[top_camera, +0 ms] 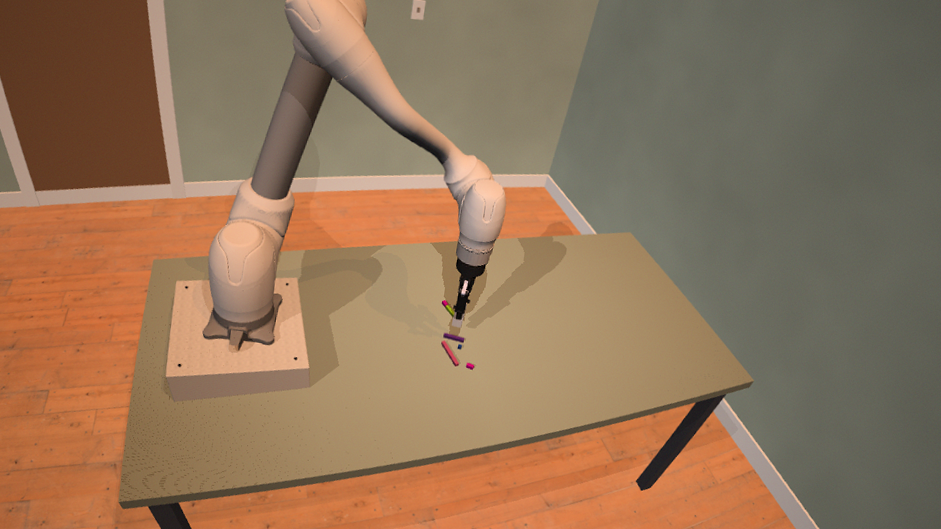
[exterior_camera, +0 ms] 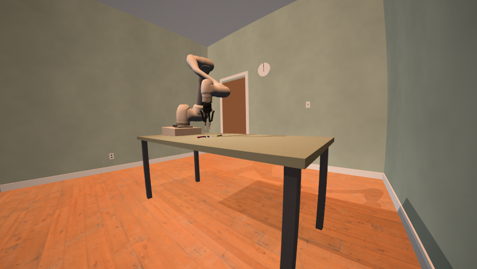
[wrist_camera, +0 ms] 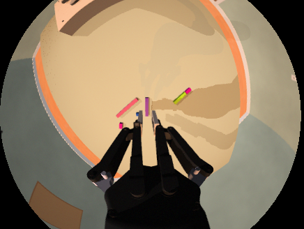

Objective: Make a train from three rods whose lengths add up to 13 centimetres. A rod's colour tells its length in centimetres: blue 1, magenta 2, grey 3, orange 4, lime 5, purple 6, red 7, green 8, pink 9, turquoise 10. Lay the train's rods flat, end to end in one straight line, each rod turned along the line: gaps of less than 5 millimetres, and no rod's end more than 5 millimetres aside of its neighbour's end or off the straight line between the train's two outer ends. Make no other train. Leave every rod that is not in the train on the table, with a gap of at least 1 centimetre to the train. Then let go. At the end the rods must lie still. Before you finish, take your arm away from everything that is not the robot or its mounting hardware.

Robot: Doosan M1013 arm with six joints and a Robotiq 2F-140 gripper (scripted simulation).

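Right now my hand is 100 mm above the purple rod. Also, from my hand: blue rod: 10 mm ahead, 30 mm to the right, 100 mm below; then pink rod: 20 mm behind, 60 mm to the right, 100 mm below; then lime rod: 110 mm to the left, 100 mm below.
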